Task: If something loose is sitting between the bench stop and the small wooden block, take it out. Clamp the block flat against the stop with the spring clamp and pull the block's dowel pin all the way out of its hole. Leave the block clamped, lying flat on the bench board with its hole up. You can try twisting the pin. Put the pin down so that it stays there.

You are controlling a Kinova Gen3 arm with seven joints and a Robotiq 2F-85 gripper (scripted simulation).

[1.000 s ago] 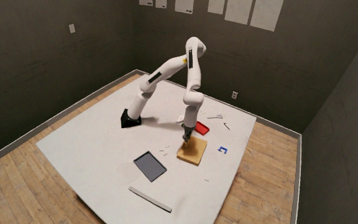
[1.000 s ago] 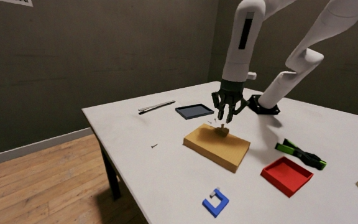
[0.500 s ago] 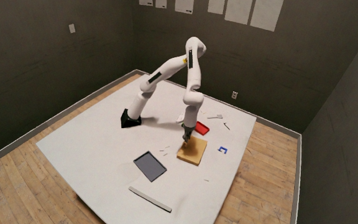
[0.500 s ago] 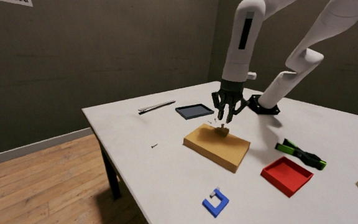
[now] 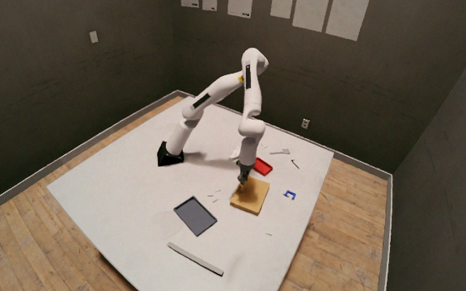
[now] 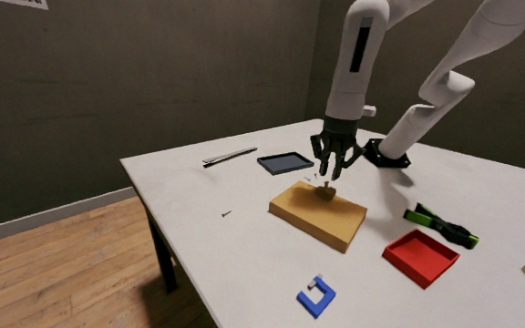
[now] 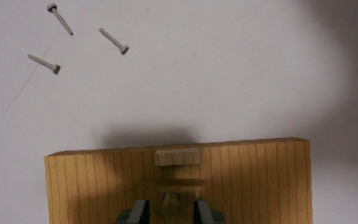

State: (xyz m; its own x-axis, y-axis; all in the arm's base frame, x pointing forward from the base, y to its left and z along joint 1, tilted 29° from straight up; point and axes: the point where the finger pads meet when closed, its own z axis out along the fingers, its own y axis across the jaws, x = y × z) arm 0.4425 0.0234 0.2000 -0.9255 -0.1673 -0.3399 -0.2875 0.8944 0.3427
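My hand is 50 mm above the dowel pin. Also, from my hand: grey tray: 60 mm behind, 270 mm to the right, 100 mm below; red tray: 50 mm behind, 220 mm to the left, 100 mm below; small wooden block: 70 mm below.
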